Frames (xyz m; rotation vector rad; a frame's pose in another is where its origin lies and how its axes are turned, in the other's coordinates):
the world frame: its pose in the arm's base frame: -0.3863 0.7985 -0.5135 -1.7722 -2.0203 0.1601
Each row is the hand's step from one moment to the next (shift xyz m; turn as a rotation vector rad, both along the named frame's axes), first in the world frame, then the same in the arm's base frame.
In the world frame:
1: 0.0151 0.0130 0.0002 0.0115 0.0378 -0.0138
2: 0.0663 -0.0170 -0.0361 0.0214 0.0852 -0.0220
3: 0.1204 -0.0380 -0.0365 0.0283 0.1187 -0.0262
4: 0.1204 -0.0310 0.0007 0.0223 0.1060 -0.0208
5: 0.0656 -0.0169 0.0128 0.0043 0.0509 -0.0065
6: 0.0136 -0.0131 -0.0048 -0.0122 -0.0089 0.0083
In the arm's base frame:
1: 0.0106 0.0168 -0.0012 0.0392 0.0147 0.0012
2: -0.0062 0.0538 0.0553 0.0850 0.0307 -0.0065
3: -0.0294 0.1024 0.0770 0.1167 0.0422 -0.0135
4: -0.0379 0.1110 0.0412 0.1034 0.0353 -0.0151
5: -0.0256 0.0630 0.0113 0.0487 0.0115 -0.0120
6: -0.0111 0.0099 0.0126 -0.0105 -0.0116 -0.0072

